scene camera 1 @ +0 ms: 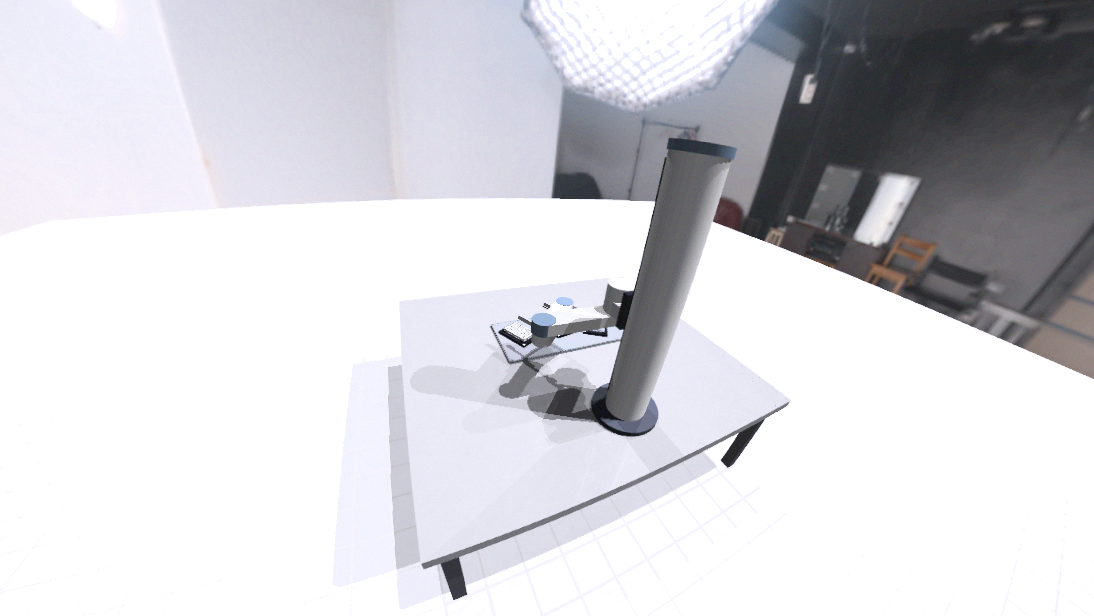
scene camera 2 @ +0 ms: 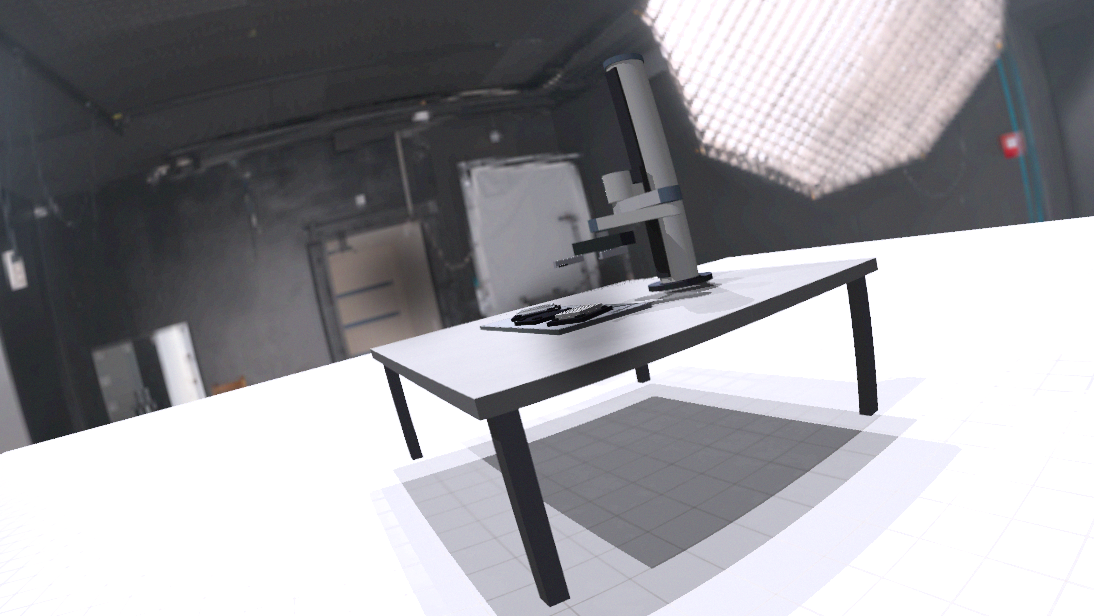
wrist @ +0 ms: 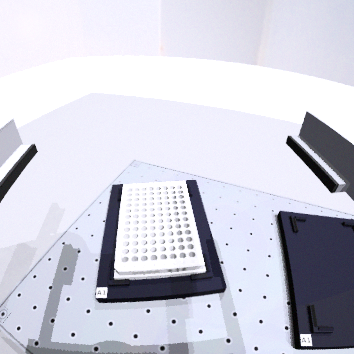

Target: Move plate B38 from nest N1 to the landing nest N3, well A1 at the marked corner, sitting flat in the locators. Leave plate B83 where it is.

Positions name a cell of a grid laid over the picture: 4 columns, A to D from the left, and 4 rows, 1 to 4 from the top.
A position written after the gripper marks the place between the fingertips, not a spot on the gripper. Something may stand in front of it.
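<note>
Scene camera 2: gripper (scene camera 2: C2). Wrist view: gripper (wrist: B2), dark nest (wrist: B4).
</note>
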